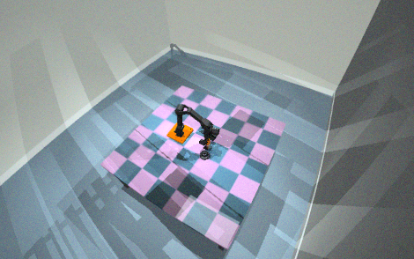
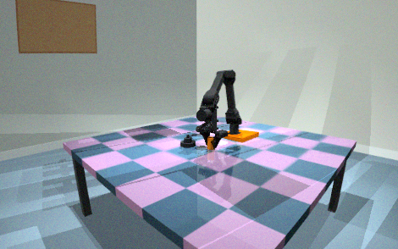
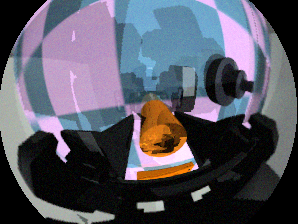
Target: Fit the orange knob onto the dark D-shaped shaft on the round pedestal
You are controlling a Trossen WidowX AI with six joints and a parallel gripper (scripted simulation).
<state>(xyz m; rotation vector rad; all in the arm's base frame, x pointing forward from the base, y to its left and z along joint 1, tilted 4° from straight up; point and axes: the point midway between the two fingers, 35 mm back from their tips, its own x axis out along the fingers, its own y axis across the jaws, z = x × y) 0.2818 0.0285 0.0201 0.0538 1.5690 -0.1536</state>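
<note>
Now: gripper tip 140 mm to the left of the dark round pedestal, 30 mm short of it and 20 mm below it. Round my gripper tip: orange knob: 20 mm above.
</note>
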